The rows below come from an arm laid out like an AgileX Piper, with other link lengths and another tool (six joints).
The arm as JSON. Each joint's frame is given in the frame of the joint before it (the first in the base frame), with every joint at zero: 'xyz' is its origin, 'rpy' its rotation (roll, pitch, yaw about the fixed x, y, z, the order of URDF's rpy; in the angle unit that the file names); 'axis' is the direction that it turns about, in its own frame. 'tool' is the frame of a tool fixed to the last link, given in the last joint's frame.
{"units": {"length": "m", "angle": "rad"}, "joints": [
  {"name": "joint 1", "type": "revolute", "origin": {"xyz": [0.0, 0.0, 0.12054], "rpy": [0.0, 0.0, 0.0]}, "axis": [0.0, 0.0, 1.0]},
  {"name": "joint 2", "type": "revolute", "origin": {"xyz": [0.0, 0.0, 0.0], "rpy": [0.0, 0.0, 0.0]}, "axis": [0.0, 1.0, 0.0]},
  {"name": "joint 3", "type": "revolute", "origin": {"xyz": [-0.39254, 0.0, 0.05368], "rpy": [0.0, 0.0, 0.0]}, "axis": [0.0, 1.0, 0.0]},
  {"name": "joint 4", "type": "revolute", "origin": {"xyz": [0.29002, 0.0, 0.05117], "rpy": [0.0, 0.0, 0.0]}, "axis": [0.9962, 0.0, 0.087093]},
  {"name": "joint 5", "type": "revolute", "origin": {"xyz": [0.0, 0.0, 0.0], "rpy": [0.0, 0.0, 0.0]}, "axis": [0.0, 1.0, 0.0]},
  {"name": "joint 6", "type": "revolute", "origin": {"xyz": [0.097, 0.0, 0.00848], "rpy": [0.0, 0.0, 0.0]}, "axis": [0.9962, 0.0, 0.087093]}
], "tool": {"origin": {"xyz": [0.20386, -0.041, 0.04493], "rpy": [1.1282, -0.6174, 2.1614]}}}
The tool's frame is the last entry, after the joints.
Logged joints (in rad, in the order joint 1, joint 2, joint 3, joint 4, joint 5, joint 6), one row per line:
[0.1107, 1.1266, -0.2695, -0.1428, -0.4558, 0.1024]
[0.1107, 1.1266, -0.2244, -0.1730, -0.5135, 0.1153]
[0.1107, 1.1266, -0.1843, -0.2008, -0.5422, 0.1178]
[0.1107, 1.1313, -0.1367, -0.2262, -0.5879, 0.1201]
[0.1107, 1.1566, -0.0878, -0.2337, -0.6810, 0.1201]
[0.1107, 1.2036, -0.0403, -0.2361, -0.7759, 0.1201]
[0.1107, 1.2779, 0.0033, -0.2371, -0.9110, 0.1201]
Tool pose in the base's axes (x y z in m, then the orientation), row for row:
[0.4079, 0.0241, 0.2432, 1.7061, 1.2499, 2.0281]
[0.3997, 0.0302, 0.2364, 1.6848, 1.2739, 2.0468]
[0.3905, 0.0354, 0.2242, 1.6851, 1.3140, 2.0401]
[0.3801, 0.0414, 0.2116, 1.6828, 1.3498, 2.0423]
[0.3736, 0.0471, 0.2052, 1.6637, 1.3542, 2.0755]
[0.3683, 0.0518, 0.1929, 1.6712, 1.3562, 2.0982]
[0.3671, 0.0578, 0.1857, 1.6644, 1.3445, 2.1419]
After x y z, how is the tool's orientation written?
As a rotation vector, in radians.
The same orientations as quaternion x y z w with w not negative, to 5 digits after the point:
[0.57899, 0.42417, 0.68827, 0.10549]
[0.56995, 0.43095, 0.69241, 0.10002]
[0.56788, 0.44282, 0.68752, 0.09349]
[0.56441, 0.45272, 0.68498, 0.08537]
[0.55567, 0.45230, 0.69321, 0.07828]
[0.55472, 0.45016, 0.69645, 0.06786]
[0.54887, 0.44338, 0.70633, 0.05702]

